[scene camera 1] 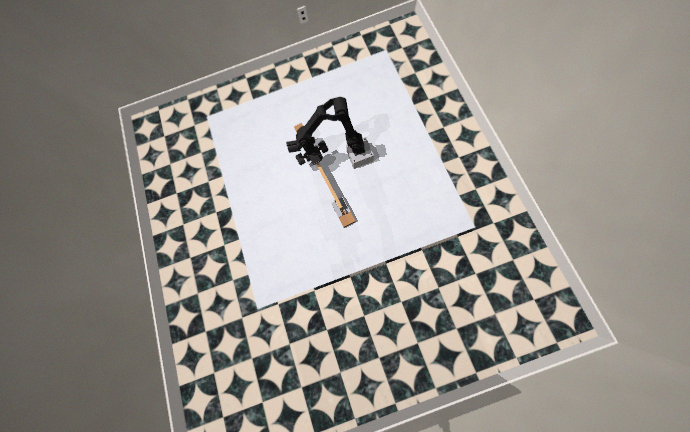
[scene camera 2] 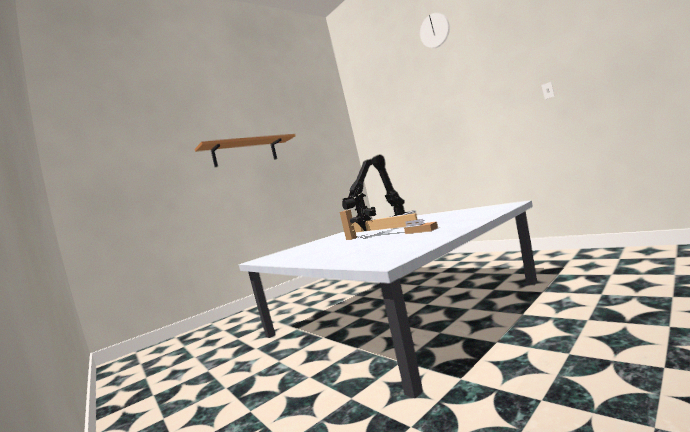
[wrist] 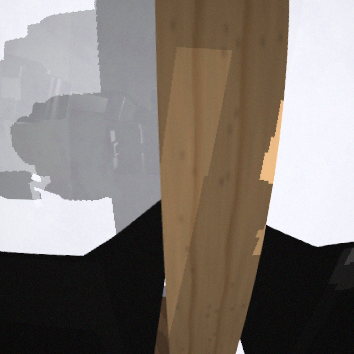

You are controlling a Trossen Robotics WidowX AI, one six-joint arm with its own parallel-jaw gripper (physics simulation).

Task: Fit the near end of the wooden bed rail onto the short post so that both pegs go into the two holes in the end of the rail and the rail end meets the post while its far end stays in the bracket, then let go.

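Places are measured from the arm's base along level axes (x right, y ahead, z up), in metres.
Pixels of known places: gripper, fingertip midpoint: (scene camera 2: 366,231); arm's base, origin of the base link: (scene camera 1: 358,149) (scene camera 2: 400,214).
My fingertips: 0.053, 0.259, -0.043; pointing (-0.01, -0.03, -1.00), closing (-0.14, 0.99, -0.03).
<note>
For each thing: its top centre in the pictures, then the offset to it from my fingertips, as dx, dy, dz. "pt": a spot on its surface instead. Level surfaces: height alone.
- wooden bed rail, middle of its top: (scene camera 2: 382,218) (scene camera 1: 323,174) -0.134, -0.018, +0.061
- short post, surface spot: (scene camera 2: 347,224) pt +0.115, +0.041, +0.059
- orange-brown wooden block, middle of its top: (scene camera 2: 420,224) (scene camera 1: 343,211) -0.365, -0.052, -0.002
- white table, its level: dz -0.037
The wooden bed rail (scene camera 1: 329,184) (scene camera 2: 391,222) (wrist: 220,125) is a long light board standing on its narrow edge. My gripper (scene camera 1: 315,159) (scene camera 2: 363,223) (wrist: 187,206) is shut on it close to its near end. The short post (scene camera 1: 298,126) (scene camera 2: 347,224) stands upright just beyond the gripper. A dark brown piece of it shows low in the wrist view, left of the rail. The rail's far end is at the grey metal bracket (scene camera 2: 414,222). The arm and fingers hide the near end, the pegs and the holes, so I cannot tell whether they meet.
An orange-brown wooden block (scene camera 1: 347,219) (scene camera 2: 420,228) lies by the bracket at the rail's far end. The arm's base (scene camera 1: 362,158) stands on the white table (scene camera 1: 407,203) (scene camera 2: 325,259) to one side of the rail. A wooden shelf (scene camera 2: 246,141) hangs on the wall.
</note>
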